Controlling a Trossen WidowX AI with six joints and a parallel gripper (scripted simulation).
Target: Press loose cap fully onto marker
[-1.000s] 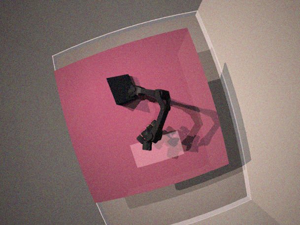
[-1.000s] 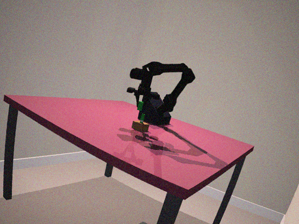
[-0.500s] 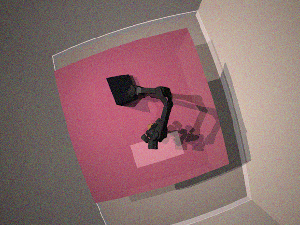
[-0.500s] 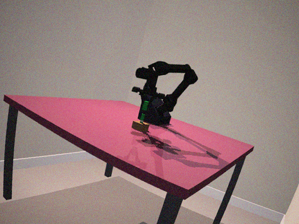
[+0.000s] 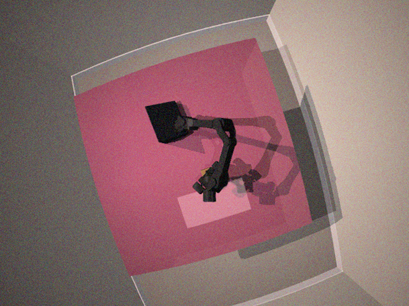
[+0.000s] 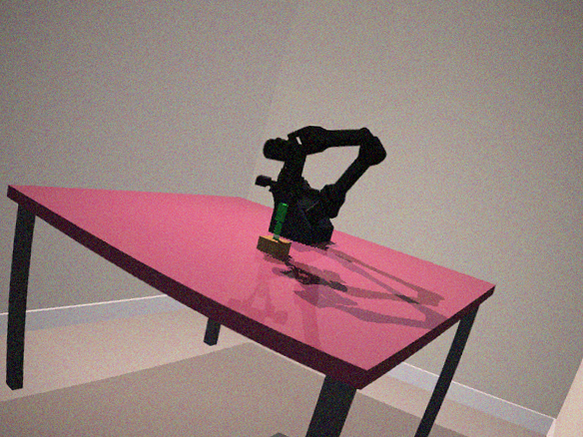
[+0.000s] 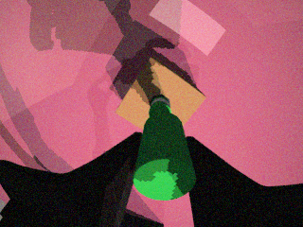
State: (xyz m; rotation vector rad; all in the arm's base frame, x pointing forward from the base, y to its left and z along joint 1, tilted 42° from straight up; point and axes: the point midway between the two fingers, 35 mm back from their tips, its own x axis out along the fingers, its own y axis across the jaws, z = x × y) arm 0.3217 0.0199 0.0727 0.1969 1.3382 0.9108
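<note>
Right now the tan holder block is 90 mm below my gripper tip. From my gripper tip the other things lie so: green cap (10 mm above).
</note>
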